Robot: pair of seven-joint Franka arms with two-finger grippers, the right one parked.
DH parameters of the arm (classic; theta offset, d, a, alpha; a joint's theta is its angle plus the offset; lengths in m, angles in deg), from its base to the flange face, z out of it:
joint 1: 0 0.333 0 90
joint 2: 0 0 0 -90
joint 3: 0 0.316 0.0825 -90
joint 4: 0 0 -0.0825 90
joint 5: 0 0.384 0 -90
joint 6: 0 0 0.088 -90
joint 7: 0 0.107 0 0
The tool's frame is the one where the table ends.
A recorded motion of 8 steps. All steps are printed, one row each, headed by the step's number.
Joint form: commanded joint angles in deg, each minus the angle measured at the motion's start. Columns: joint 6, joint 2, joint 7, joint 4, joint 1, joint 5, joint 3.
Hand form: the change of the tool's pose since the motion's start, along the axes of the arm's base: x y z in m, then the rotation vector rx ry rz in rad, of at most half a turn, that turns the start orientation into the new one. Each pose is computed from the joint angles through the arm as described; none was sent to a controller.
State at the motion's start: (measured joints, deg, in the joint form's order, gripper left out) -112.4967 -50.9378 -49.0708 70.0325 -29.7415 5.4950 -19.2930
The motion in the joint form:
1: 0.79 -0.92 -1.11 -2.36 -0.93 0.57 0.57
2: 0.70 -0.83 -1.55 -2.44 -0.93 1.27 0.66
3: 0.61 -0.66 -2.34 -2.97 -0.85 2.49 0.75
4: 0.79 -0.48 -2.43 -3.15 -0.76 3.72 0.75
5: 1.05 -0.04 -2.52 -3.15 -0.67 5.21 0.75
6: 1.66 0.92 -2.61 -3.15 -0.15 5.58 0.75
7: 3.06 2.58 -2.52 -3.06 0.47 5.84 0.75
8: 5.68 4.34 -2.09 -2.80 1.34 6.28 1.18
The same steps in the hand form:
1: 0.0033 -0.0055 0.0038 0.0070 -0.0158 0.0125
2: 0.0050 -0.0046 0.0054 0.0135 -0.0280 0.0161
3: 0.0099 -0.0031 0.0114 0.0203 -0.0529 0.0251
4: 0.0124 -0.0013 0.0147 0.0313 -0.0706 0.0191
5: 0.0145 0.0008 0.0198 0.0456 -0.0921 0.0104
6: 0.0195 0.0065 0.0312 0.0492 -0.1037 0.0176
7: 0.0240 0.0141 0.0499 0.0564 -0.1140 0.0229
8: 0.0306 0.0295 0.0658 0.0868 -0.1137 0.0278

